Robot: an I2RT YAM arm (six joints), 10 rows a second.
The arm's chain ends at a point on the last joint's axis. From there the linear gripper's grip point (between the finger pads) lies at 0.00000 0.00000 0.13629 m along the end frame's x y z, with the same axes.
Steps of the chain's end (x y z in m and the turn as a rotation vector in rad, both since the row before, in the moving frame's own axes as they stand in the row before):
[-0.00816 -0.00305 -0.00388 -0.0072 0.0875 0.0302]
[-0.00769 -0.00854 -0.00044 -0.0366 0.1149 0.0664]
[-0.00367 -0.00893 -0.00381 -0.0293 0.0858 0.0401]
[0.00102 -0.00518 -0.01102 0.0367 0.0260 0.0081]
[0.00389 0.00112 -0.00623 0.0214 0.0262 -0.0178]
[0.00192 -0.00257 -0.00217 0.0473 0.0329 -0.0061]
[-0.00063 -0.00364 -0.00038 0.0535 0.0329 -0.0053]
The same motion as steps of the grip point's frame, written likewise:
[0.00373 -0.00189 -0.00440 -0.0072 0.0875 0.0302]
[0.00775 -0.00305 -0.00143 -0.0366 0.1149 0.0664]
[0.00792 -0.00471 -0.00437 -0.0293 0.0858 0.0401]
[0.00458 -0.01017 -0.01116 0.0367 0.0260 0.0081]
[0.00743 -0.00183 -0.00631 0.0214 0.0262 -0.0178]
[0.00638 -0.00903 -0.00240 0.0473 0.0329 -0.0061]
[0.00383 -0.01094 -0.00065 0.0535 0.0329 -0.0053]

